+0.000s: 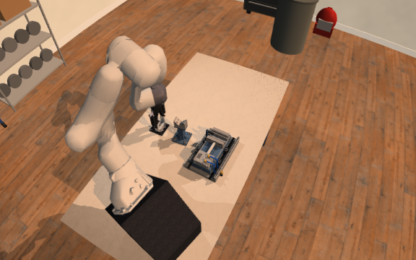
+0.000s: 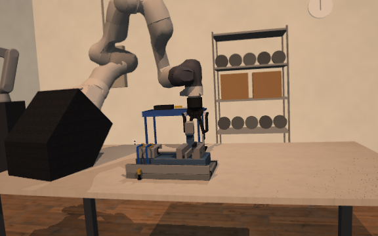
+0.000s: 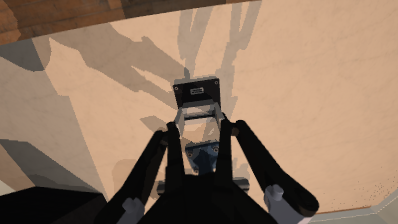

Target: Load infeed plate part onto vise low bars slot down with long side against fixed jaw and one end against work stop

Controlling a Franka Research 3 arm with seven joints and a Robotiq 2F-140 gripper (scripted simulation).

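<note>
Right now my hand is 5 cm above the dark infeed plate and 1 cm to the right of it. The rest, counted from my hand: vise: 36 cm to the right, 4 cm behind, 1 cm below; then part: 2 cm below.
</note>
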